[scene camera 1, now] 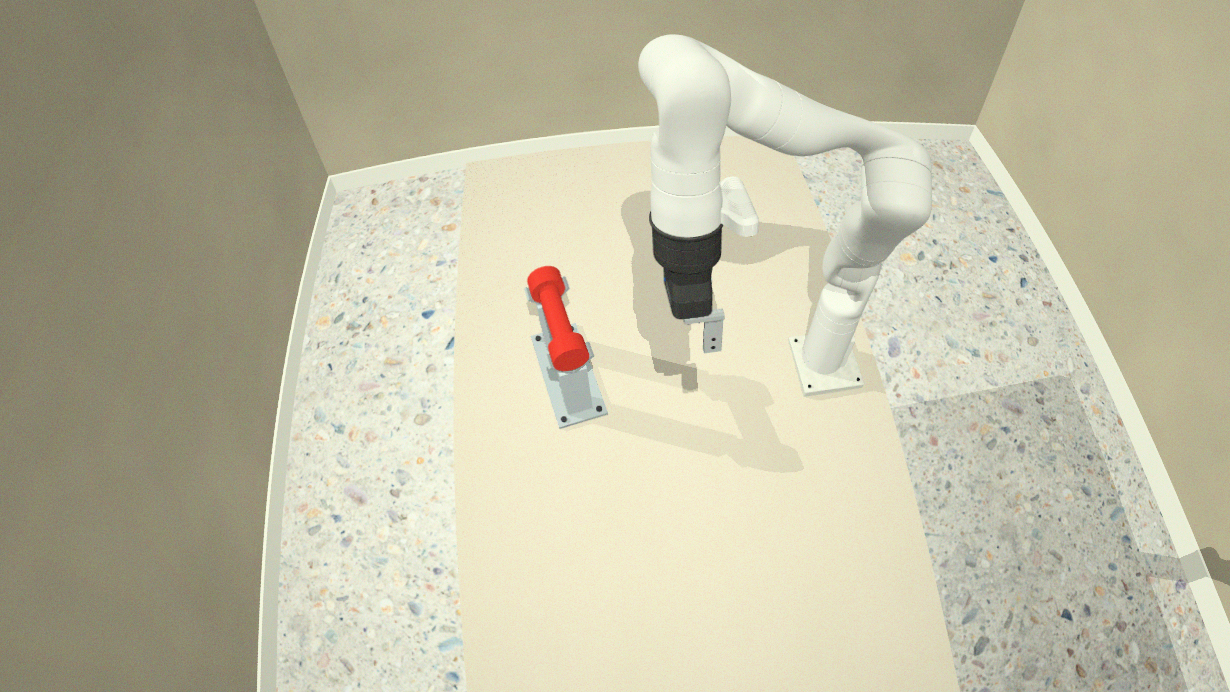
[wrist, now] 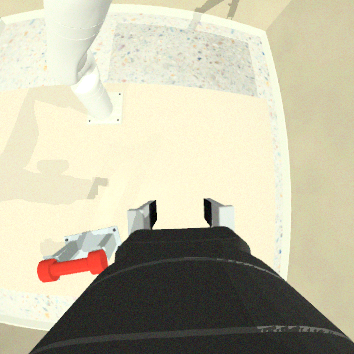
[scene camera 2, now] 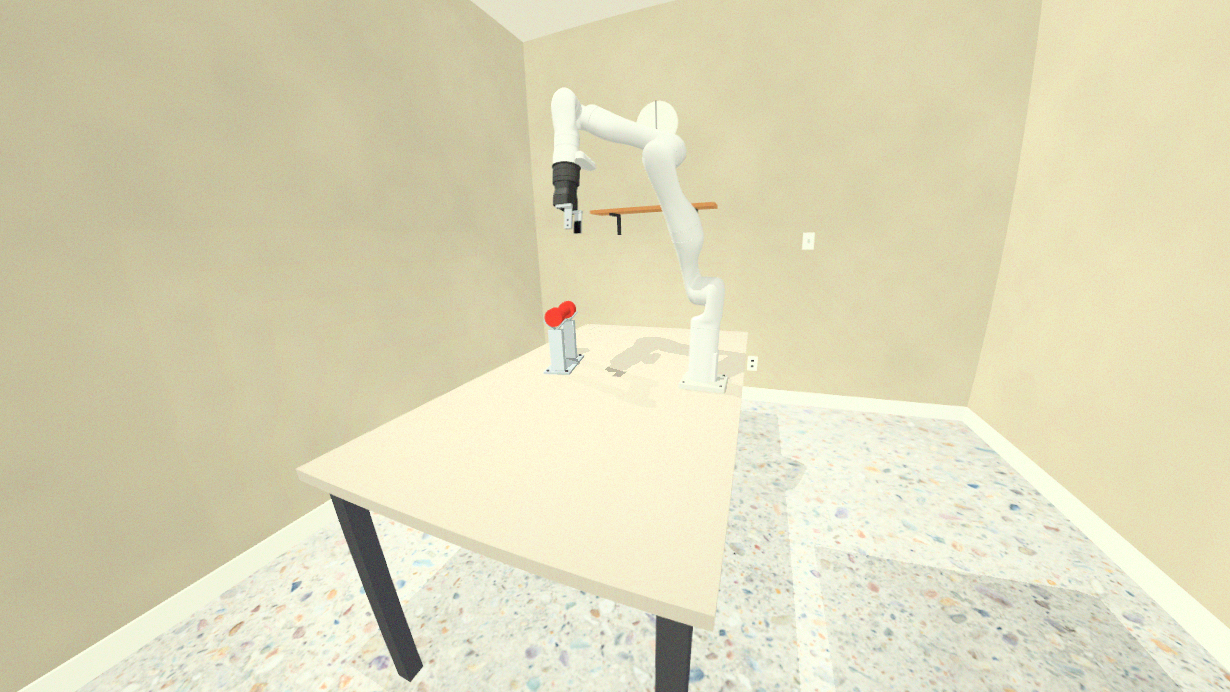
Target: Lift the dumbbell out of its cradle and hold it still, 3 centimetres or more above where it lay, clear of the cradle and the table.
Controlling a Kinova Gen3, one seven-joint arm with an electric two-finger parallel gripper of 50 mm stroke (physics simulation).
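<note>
The red dumbbell lies level across the tops of the two posts of the grey cradle, which stands on the table. My gripper is open and empty, with its fingers pointing down. It hangs well above the dumbbell's height, to the right of the dumbbell in the first scene view. In the wrist view the dumbbell is at the lower left, outside the fingers, and the gripper body reaches close to its right head. One finger is largely hidden in the first scene view.
The arm's base plate is bolted to the table, across from the cradle. An orange-brown shelf is on the wall behind the arm. The cradle is near the table's left edge.
</note>
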